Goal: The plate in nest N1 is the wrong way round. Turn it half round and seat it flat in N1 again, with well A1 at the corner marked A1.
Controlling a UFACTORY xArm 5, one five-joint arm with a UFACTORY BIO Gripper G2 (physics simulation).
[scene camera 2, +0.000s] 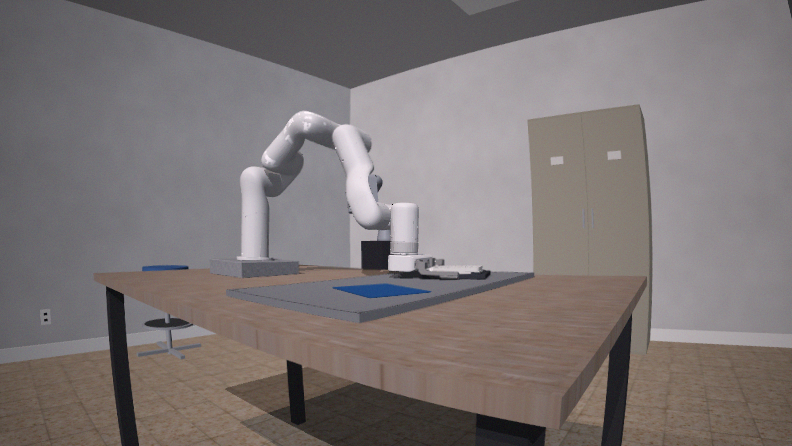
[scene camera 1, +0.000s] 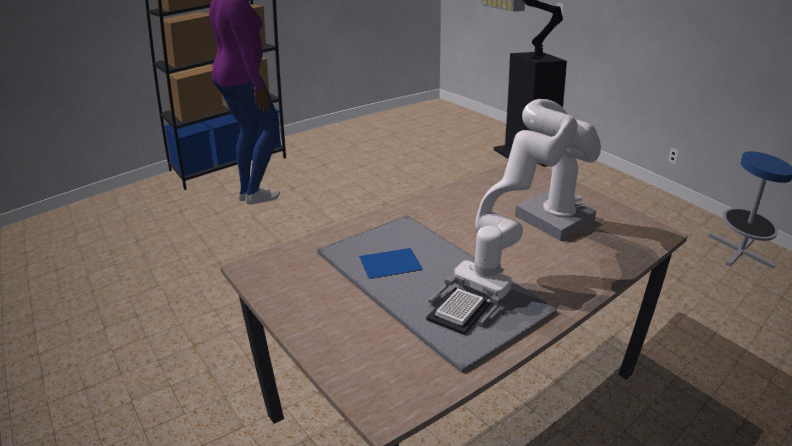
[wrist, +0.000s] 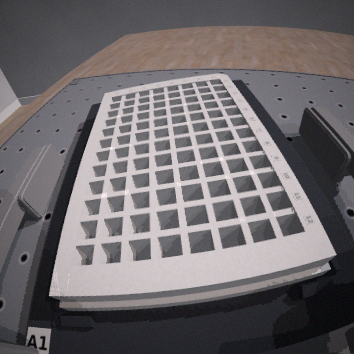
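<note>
The white 96-well plate (scene camera 1: 460,305) (scene camera 2: 457,268) (wrist: 177,172) lies in the black nest (scene camera 1: 446,325) (scene camera 2: 485,274) (wrist: 125,332). In the wrist view its column numbers run along the right edge, with 12 at the near right corner, diagonally away from the far end. The nest's white A1 label (wrist: 38,342) is at the near left corner. Whether the plate sits fully flat is hard to tell. My gripper (scene camera 1: 458,311) (scene camera 2: 455,272) (wrist: 179,169) is open and low, one finger on each long side of the plate, with gaps between pads and plate.
A blue rectangle (scene camera 1: 390,262) (scene camera 2: 381,290) lies on the grey perforated board (scene camera 1: 387,299) (scene camera 2: 293,299) (wrist: 280,80). The board lies on the wooden table (scene camera 1: 310,326) (scene camera 2: 498,332). A person (scene camera 1: 238,44) stands on the floor beyond the table, by the shelf rack (scene camera 1: 279,110).
</note>
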